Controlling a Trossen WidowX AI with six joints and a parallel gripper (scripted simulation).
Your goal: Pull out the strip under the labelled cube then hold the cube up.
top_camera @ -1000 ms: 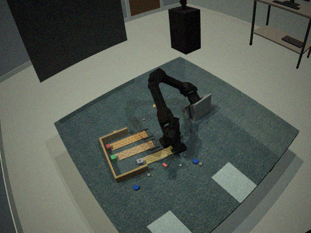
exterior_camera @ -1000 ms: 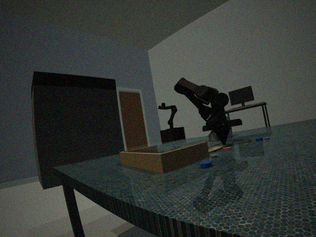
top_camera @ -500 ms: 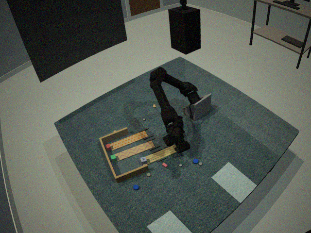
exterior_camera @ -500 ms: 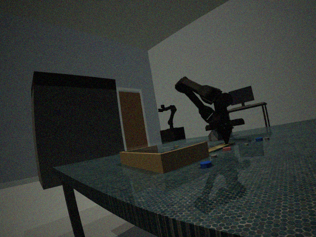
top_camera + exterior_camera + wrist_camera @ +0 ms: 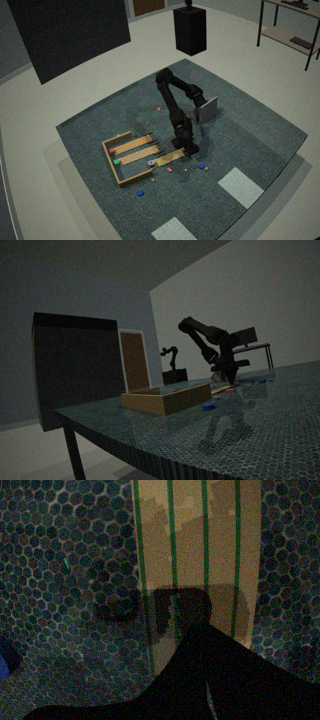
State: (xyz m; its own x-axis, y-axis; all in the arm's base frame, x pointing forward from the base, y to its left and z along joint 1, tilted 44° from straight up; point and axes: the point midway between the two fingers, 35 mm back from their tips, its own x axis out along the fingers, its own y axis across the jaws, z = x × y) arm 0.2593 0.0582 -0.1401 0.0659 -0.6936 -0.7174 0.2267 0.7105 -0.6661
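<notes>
Right now the pink block is 160 mm ahead of my gripper tip and 40 mm to the left of it.
</notes>
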